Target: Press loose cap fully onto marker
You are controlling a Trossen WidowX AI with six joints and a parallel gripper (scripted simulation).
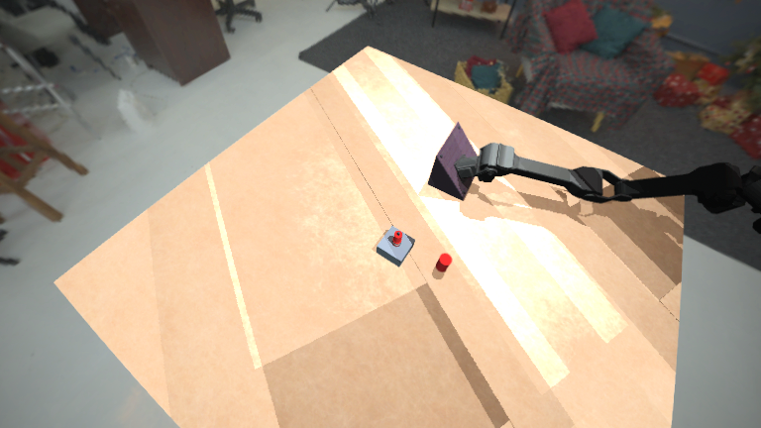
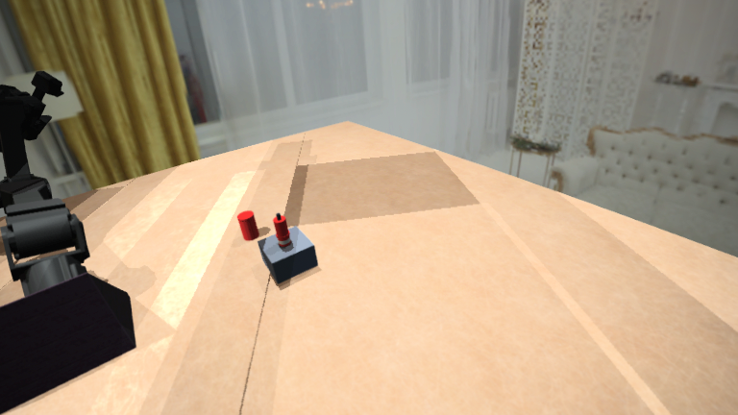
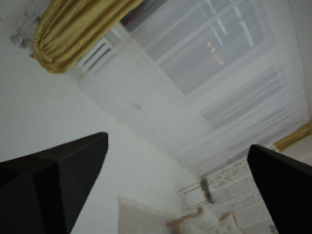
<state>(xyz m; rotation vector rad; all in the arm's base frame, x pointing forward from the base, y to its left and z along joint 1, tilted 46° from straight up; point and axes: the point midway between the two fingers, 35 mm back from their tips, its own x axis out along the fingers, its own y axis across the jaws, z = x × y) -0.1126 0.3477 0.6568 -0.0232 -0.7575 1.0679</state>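
My gripper tip is 40 cm short of the red cap, 64 cm to the left of it and 23 cm above it. From my gripper tip the other things lie so: red marker: 44 cm ahead, 76 cm to the right, 18 cm below.
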